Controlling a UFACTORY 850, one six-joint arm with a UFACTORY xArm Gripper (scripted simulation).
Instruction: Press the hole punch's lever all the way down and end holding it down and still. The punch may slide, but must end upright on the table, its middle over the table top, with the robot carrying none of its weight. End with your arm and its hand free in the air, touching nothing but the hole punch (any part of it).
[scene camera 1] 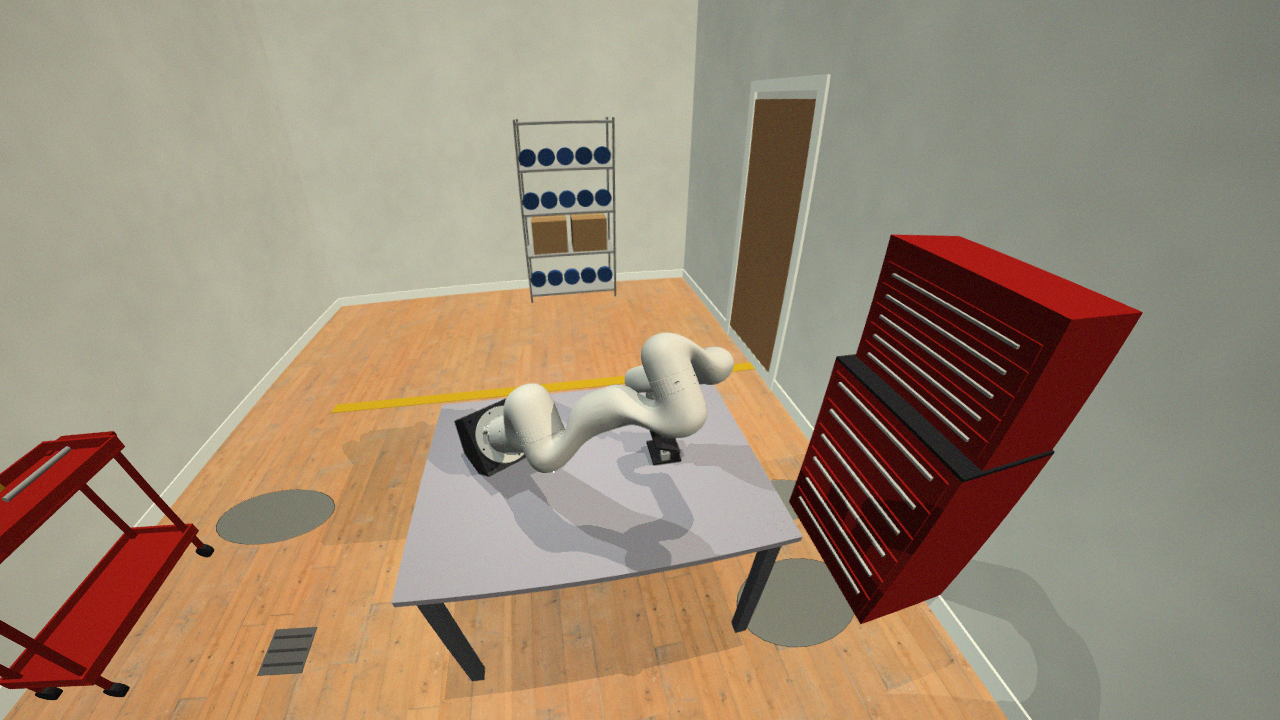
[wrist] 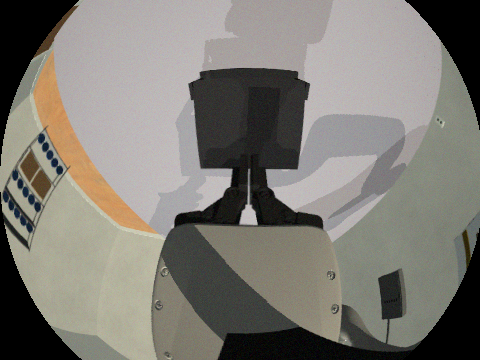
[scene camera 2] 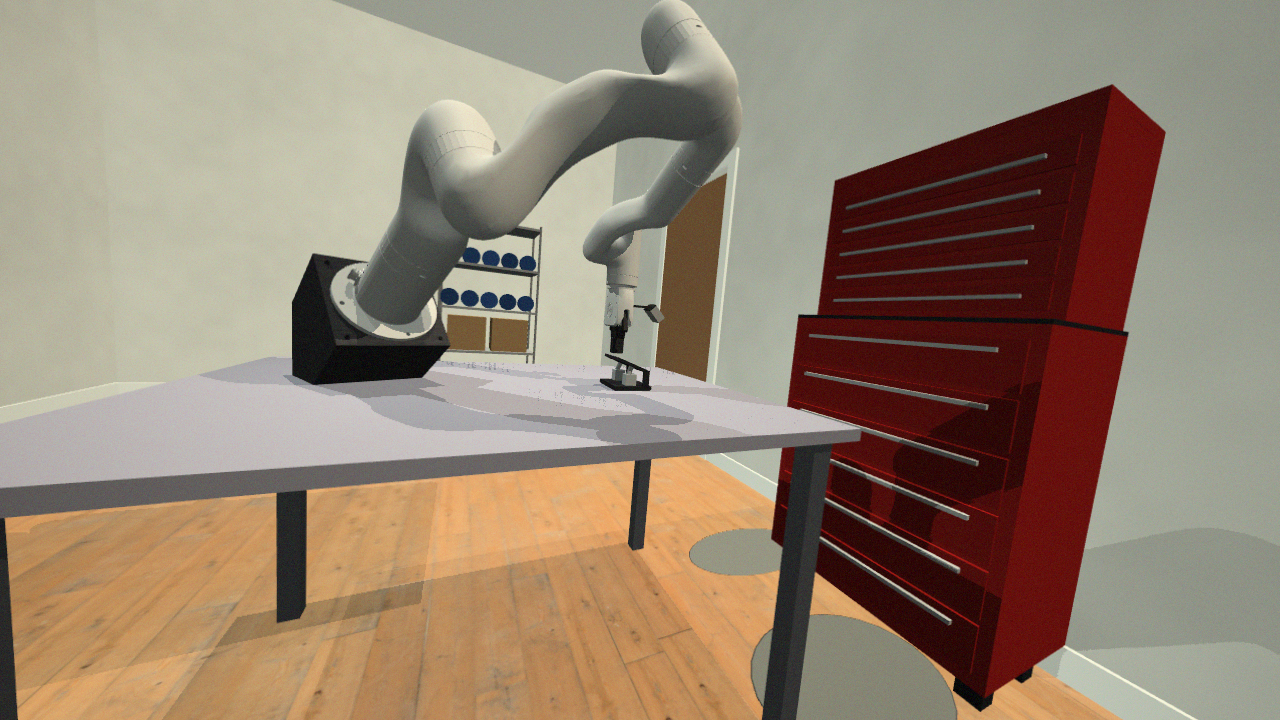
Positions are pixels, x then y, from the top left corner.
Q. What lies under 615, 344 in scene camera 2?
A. My gripper.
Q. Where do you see a black hole punch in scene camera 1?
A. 659, 447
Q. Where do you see a black hole punch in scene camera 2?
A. At 621, 381
